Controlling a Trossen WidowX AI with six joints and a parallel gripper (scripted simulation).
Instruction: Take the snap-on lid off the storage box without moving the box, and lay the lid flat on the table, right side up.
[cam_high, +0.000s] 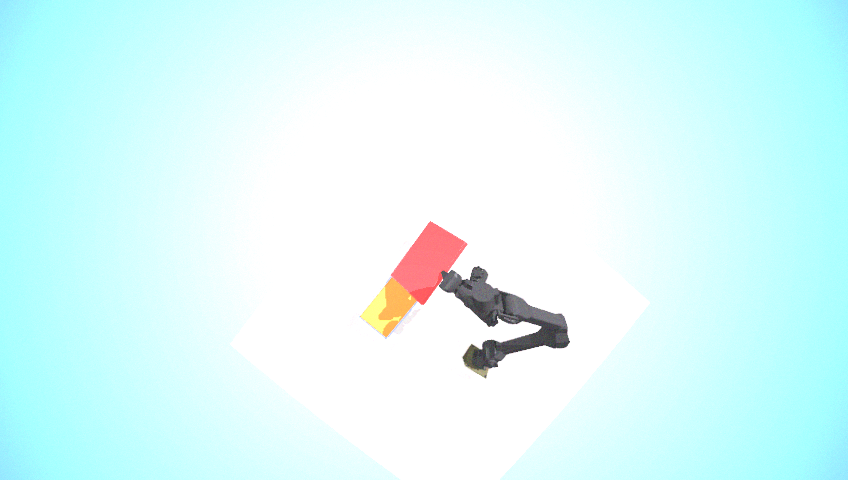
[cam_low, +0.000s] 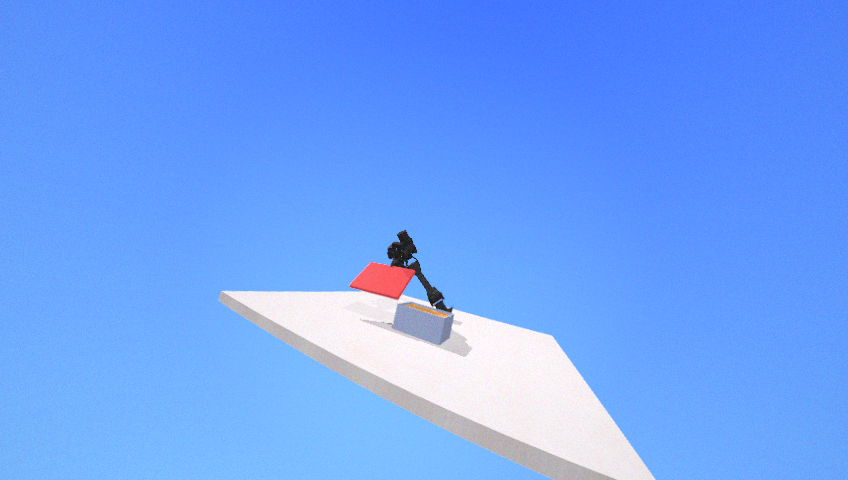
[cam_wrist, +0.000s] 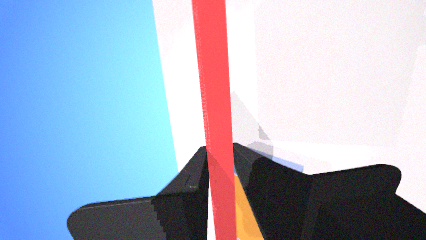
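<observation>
My gripper tip is now 6 cm short of the red lid and 5 cm above it. The rest, counted from my gripper tip: storage box 23 cm to the left, 18 cm below, 10 cm ahead.
</observation>
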